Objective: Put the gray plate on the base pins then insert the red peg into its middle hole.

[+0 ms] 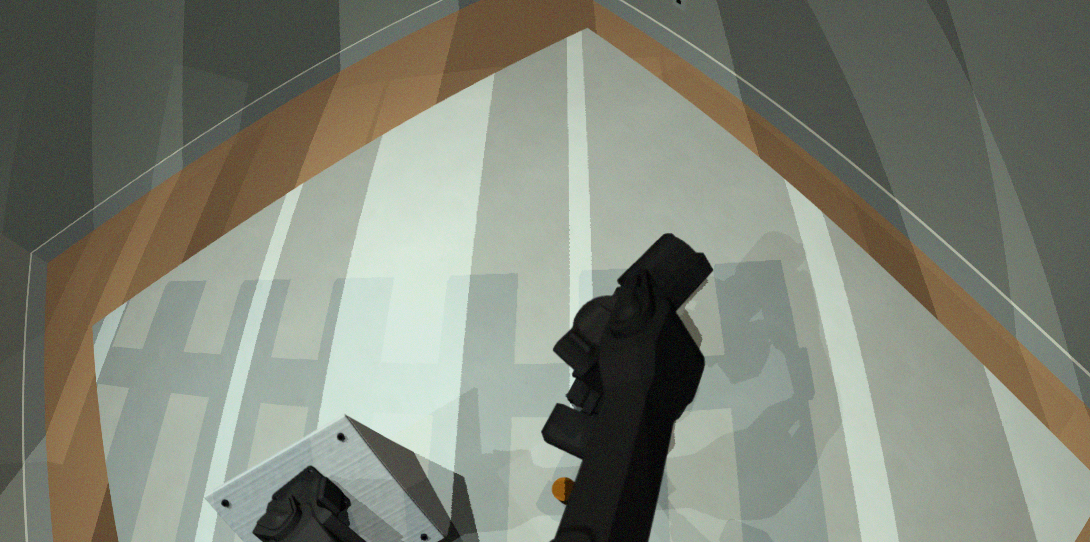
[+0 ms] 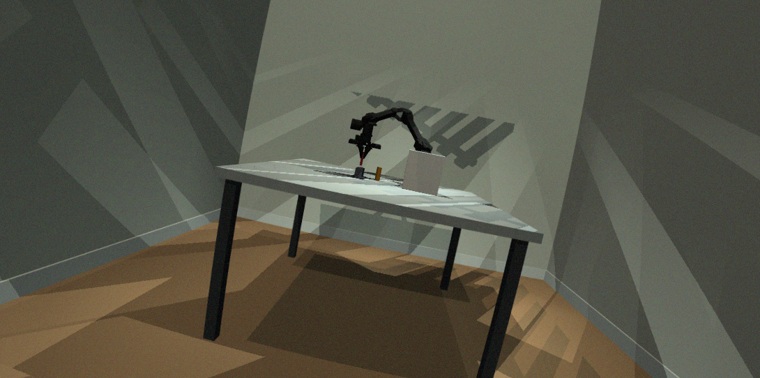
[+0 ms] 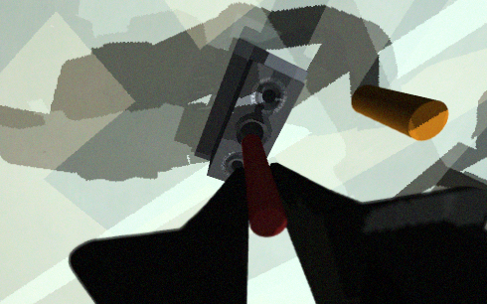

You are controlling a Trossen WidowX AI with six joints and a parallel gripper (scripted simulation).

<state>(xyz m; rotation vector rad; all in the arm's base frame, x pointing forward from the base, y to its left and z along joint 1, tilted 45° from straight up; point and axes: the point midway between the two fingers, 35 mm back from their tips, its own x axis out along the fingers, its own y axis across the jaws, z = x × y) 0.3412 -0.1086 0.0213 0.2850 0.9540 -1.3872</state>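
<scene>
The red peg lies right at my gripper tip. Also, from my gripper tip: base 10 cm below; orange cylinder 11 cm behind, 7 cm below, 5 cm to the right; gray plate 7 cm below.
</scene>
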